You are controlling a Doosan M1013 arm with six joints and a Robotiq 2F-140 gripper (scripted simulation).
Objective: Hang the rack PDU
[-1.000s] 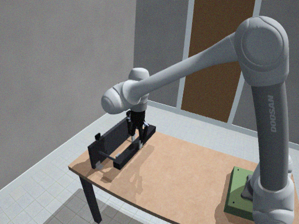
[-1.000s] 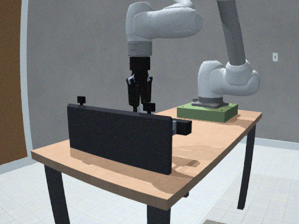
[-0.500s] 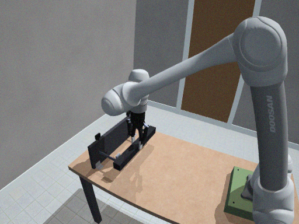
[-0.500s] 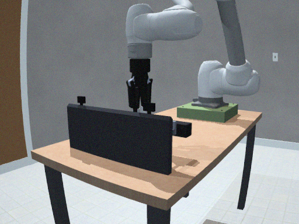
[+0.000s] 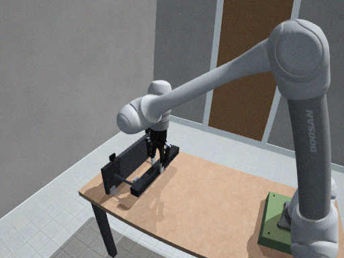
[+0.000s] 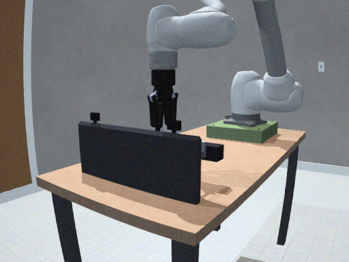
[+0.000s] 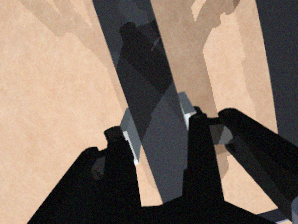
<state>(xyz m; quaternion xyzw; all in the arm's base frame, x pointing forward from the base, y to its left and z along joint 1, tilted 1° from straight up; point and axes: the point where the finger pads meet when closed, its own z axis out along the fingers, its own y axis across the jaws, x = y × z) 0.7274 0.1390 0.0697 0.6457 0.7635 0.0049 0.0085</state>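
Now: the rack PDU 20 mm below my hand and 20 mm ahead of it. Round my hand: dark upright panel (160 mm ahead, 40 mm below, 30 mm to the left).
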